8 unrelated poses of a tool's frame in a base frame.
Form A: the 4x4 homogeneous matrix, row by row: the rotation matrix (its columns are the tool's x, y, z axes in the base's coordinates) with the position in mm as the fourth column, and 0 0 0 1 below. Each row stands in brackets.
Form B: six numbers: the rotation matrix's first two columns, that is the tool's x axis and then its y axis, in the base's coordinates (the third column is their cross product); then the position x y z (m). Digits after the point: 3 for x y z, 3 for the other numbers.
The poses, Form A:
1: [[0.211 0.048 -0.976 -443], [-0.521 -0.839 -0.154 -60], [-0.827 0.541 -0.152 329], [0 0 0 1]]
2: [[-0.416 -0.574 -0.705 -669], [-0.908 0.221 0.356 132], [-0.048 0.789 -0.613 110], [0 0 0 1]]
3: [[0.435 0.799 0.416 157], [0.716 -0.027 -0.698 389], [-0.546 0.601 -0.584 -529], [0 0 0 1]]
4: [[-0.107 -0.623 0.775 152], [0.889 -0.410 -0.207 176], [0.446 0.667 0.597 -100], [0 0 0 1]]
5: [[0.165 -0.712 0.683 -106], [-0.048 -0.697 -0.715 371], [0.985 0.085 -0.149 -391], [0 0 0 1]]
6: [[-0.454 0.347 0.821 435], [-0.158 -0.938 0.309 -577], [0.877 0.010 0.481 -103], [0 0 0 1]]
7: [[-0.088 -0.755 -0.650 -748], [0.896 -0.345 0.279 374], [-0.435 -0.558 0.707 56], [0 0 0 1]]
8: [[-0.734 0.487 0.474 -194], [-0.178 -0.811 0.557 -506], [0.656 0.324 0.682 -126], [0 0 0 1]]
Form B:
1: 0.211 -0.521 -0.827 0.048 -0.839 0.541 -0.443 -0.060 0.329
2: -0.416 -0.908 -0.048 -0.574 0.221 0.789 -0.669 0.132 0.110
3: 0.435 0.716 -0.546 0.799 -0.027 0.601 0.157 0.389 -0.529
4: -0.107 0.889 0.446 -0.623 -0.410 0.667 0.152 0.176 -0.100
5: 0.165 -0.048 0.985 -0.712 -0.697 0.085 -0.106 0.371 -0.391
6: -0.454 -0.158 0.877 0.347 -0.938 0.010 0.435 -0.577 -0.103
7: -0.088 0.896 -0.435 -0.755 -0.345 -0.558 -0.748 0.374 0.056
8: -0.734 -0.178 0.656 0.487 -0.811 0.324 -0.194 -0.506 -0.126
